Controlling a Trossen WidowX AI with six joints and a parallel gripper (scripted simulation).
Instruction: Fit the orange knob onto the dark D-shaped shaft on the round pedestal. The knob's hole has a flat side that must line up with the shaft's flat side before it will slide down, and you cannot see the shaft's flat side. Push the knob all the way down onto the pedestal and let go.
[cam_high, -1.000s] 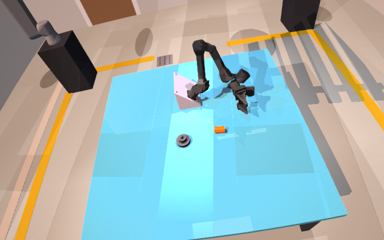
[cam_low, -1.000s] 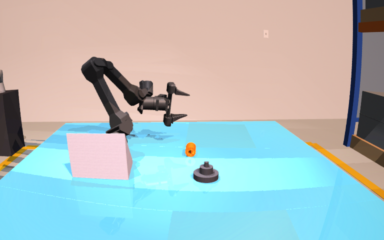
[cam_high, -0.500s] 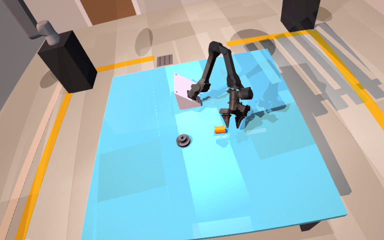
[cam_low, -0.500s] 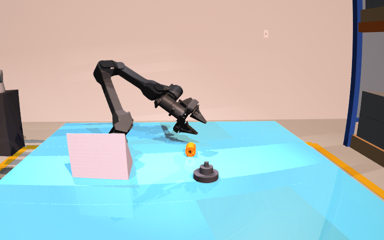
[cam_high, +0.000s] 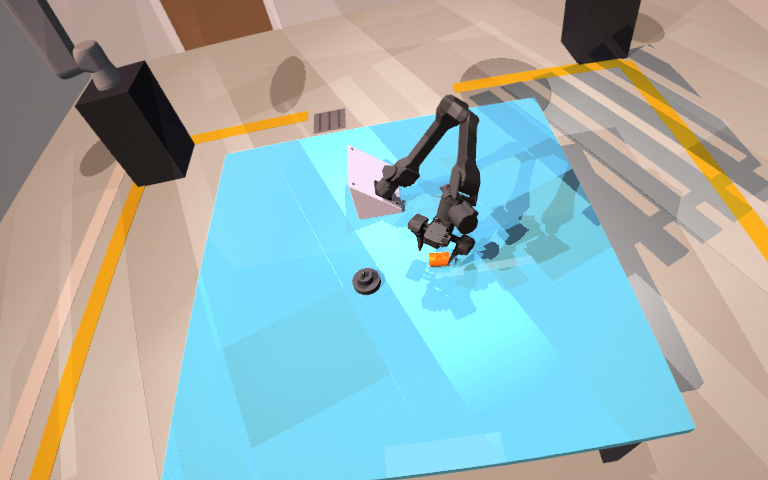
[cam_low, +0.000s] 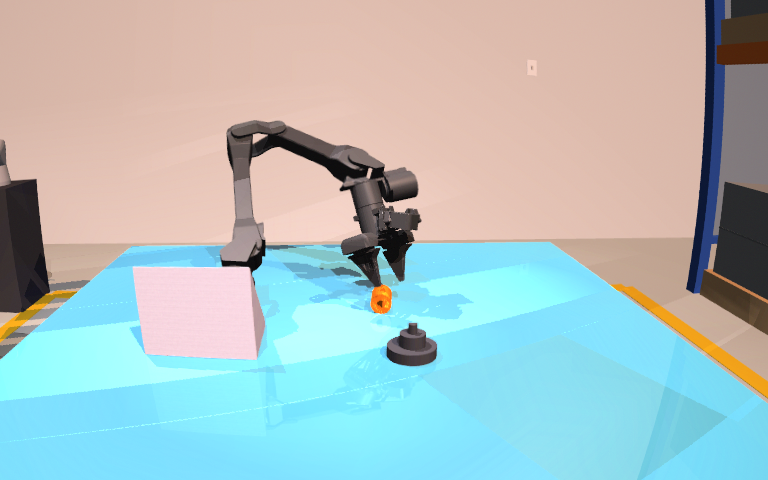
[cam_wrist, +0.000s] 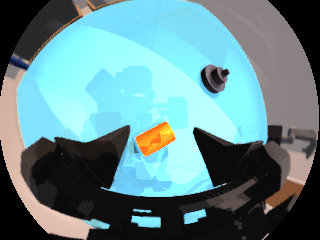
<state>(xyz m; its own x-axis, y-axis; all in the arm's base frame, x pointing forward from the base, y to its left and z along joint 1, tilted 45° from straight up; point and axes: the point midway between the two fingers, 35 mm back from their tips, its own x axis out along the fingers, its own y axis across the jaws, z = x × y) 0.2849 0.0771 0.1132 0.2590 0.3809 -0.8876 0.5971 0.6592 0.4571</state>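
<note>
Now: the orange knob 4 cm below my gripper tip, 2 cm to the left of it and 2 cm behind it. From my gripper tip the other things lie so: dark round pedestal: 21 cm to the right, 3 cm below, 1 cm ahead.
</note>
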